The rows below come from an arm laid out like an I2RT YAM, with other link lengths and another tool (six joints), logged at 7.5 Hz.
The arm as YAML. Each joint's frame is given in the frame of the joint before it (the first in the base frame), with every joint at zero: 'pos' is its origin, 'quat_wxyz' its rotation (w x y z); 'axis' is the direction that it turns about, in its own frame. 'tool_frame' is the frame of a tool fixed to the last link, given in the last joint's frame.
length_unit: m
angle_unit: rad
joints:
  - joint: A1
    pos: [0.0, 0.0, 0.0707]
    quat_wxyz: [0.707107, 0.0, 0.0, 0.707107]
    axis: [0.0, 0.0, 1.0]
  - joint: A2
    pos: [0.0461, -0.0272, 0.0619]
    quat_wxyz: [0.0, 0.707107, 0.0, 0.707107]
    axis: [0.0, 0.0, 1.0]
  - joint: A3
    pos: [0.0, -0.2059, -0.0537]
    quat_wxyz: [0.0, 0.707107, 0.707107, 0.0]
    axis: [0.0, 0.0, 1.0]
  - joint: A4
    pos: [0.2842, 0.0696, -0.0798]
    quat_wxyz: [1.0, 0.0, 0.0, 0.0]
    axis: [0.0, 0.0, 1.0]
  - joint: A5
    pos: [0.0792, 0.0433, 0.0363]
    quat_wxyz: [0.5, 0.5, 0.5, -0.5]
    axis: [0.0, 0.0, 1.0]
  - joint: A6
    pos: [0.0, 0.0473, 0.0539]
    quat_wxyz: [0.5, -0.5, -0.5, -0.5]
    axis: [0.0, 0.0, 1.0]
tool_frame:
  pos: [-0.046, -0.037, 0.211]
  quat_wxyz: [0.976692, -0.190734, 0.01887, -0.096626]
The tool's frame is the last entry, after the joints.
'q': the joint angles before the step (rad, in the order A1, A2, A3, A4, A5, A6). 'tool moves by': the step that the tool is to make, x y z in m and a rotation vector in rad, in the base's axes. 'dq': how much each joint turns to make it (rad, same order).
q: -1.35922 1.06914 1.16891 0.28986 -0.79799 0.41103
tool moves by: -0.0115 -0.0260 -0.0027 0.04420 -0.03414 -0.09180
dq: 0.02148 0.03342 0.02716 -0.03027 0.12117 -0.00133
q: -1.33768 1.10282 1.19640 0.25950 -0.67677 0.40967
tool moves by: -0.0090 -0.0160 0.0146 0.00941 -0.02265 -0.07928
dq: 0.02451 0.04595 0.08112 -0.04777 0.10586 -0.01534
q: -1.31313 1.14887 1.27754 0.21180 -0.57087 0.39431
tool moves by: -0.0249 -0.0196 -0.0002 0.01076 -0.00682 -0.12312
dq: -0.00013 0.01094 0.01877 -0.03376 0.11946 -0.03520
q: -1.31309 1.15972 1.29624 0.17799 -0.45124 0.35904
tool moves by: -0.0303 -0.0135 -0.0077 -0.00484 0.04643 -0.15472
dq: -0.00287 -0.01842 -0.01369 -0.04760 0.13215 -0.09494
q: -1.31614 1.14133 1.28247 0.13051 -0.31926 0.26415
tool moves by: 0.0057 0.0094 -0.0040 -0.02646 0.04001 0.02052
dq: -0.00619 -0.03536 -0.04625 0.01374 -0.03795 -0.03864
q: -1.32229 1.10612 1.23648 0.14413 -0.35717 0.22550
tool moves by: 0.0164 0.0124 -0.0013 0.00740 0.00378 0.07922
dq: -0.00006 -0.01854 -0.00952 -0.00889 -0.07681 0.02136
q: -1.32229 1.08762 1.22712 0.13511 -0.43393 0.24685
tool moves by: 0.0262 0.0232 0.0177 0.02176 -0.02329 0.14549
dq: 0.00167 0.00913 0.07031 -0.03981 -0.13021 0.07658
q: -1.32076 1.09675 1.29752 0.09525 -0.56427 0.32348
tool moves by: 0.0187 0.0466 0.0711 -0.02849 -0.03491 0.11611
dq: 0.02896 0.04609 0.24784 -0.12855 -0.07384 0.06457
